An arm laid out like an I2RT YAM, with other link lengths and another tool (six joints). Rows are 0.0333 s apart.
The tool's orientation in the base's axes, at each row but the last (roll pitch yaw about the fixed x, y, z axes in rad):
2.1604, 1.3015, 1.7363
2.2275, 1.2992, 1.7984
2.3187, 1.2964, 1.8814
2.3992, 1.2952, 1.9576
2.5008, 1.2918, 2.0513
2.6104, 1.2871, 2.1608
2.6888, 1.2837, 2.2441
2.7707, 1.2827, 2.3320
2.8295, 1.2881, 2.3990
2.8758, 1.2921, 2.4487
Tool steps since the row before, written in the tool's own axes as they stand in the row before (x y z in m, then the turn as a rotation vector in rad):
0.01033, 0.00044, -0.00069, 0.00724, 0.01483, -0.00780
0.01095, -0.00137, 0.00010, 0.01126, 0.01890, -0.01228
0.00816, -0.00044, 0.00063, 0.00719, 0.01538, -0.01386
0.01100, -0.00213, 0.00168, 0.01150, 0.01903, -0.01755
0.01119, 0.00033, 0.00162, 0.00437, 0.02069, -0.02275
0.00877, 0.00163, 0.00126, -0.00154, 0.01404, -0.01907
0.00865, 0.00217, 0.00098, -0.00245, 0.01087, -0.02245
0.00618, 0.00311, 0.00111, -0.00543, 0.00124, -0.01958
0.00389, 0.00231, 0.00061, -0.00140, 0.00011, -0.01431
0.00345, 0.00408, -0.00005, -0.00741, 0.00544, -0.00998
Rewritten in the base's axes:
-0.00090, 0.00337, -0.00976, -0.00122, 0.01803, -0.00255
-0.00115, 0.00162, -0.01086, -0.00380, 0.02444, -0.00482
-0.00030, 0.00147, -0.00806, -0.00640, 0.02092, -0.00131
-0.00056, 0.00022, -0.01131, -0.00855, 0.02670, -0.00405
0.00016, 0.00236, -0.01106, -0.01151, 0.02854, 0.00423
0.00047, 0.00297, -0.00849, -0.01031, 0.01979, 0.00807
0.00029, 0.00345, -0.00828, -0.01452, 0.01813, 0.00941
0.00112, 0.00361, -0.00590, -0.01560, 0.00776, 0.01052
0.00072, 0.00257, -0.00370, -0.01227, 0.00544, 0.00515
0.00095, 0.00431, -0.00301, -0.00493, 0.00751, 0.01017

